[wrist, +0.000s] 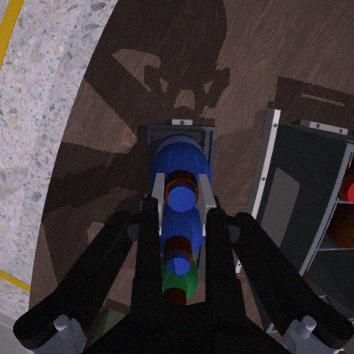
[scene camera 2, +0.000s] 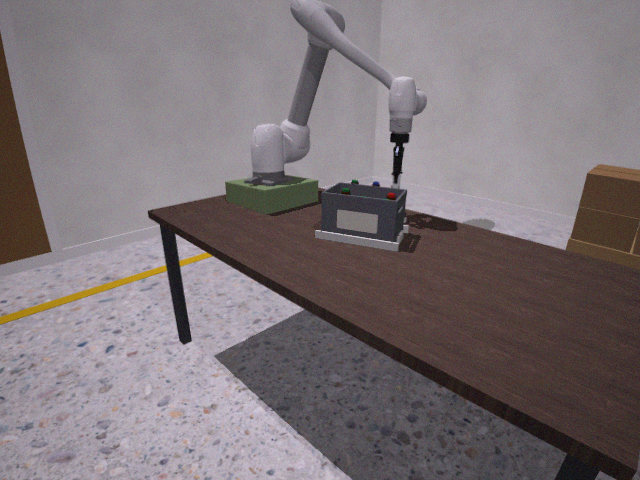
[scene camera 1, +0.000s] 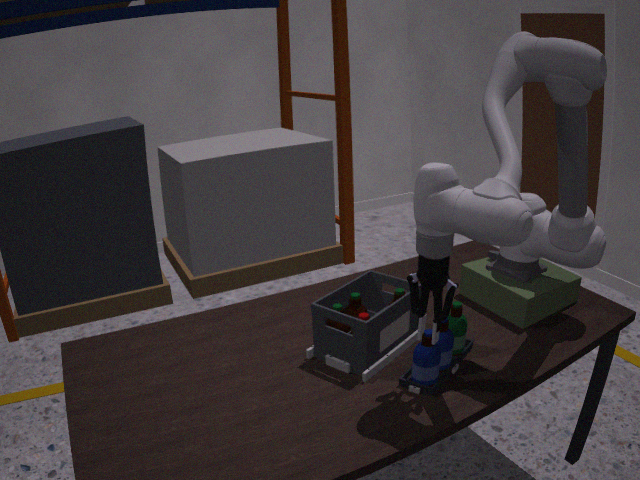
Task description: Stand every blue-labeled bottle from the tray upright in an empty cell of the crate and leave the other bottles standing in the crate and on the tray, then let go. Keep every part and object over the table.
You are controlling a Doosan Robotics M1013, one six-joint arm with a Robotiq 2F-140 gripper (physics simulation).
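Where they show: gripper, fingertip midpoint: (wrist: 180, 185) (scene camera 1: 427, 340); arm's base at its link origin: (scene camera 2: 269, 181) (scene camera 1: 517, 269).
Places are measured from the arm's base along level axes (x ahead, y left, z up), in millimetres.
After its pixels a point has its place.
Note:
Two blue-labeled bottles stand in the narrow dark tray (scene camera 1: 404, 382) @[x 677, y 76, z -88 mm] (wrist: 156, 134) @[x 642, y 141, z -99 mm]: an outer one (scene camera 1: 425, 364) @[x 649, y 119, z -23 mm] (wrist: 181, 155) @[x 647, y 104, z 9 mm] and one behind it (scene camera 1: 445, 351) @[x 556, y 110, z -30 mm] (wrist: 181, 227) @[x 563, y 79, z 14 mm]. A green bottle (scene camera 1: 458, 328) @[x 469, y 84, z -6 mm] (wrist: 186, 280) @[x 473, y 45, z 10 mm] stands at the tray's robot end. My gripper (scene camera 1: 428, 333) @[x 623, y 98, z 31 mm] (scene camera 2: 395, 182) @[x 623, y 98, z 31 mm] (wrist: 180, 185) @[x 623, y 98, z 31 mm] points down, shut on the neck of the outer blue bottle, which stands upright in the tray. The grey crate (scene camera 1: 338, 347) @[x 735, y -121, z -38 mm] (scene camera 2: 330, 219) @[x 520, y -254, z -27 mm] (wrist: 295, 152) @[x 688, y -35, z -13 mm] stands beside the tray, holding green-capped bottles and a red-capped bottle (scene camera 1: 363, 315) @[x 680, y -81, z 57 mm] (scene camera 2: 391, 196) @[x 684, y -95, z 52 mm] (wrist: 351, 191) @[x 676, y -76, z 58 mm]. Its cell floors are mostly hidden.
White rails (scene camera 1: 390, 356) @[x 618, y -36, z -82 mm] (scene camera 2: 356, 240) @[x 626, y -246, z -87 mm] (wrist: 264, 178) @[x 629, y -41, z -74 mm] edge the crate's base. The green robot pedestal (scene camera 1: 522, 302) @[x 184, y 136, z -16 mm] (scene camera 2: 268, 196) @[x 129, y -151, z -23 mm] stands behind the tray on the brown table (scene camera 1: 206, 387) @[x 1078, y -269, z -105 mm] (scene camera 2: 465, 294) @[x 1045, y -386, z -105 mm]. The table's edge runs near the tray's outer side.

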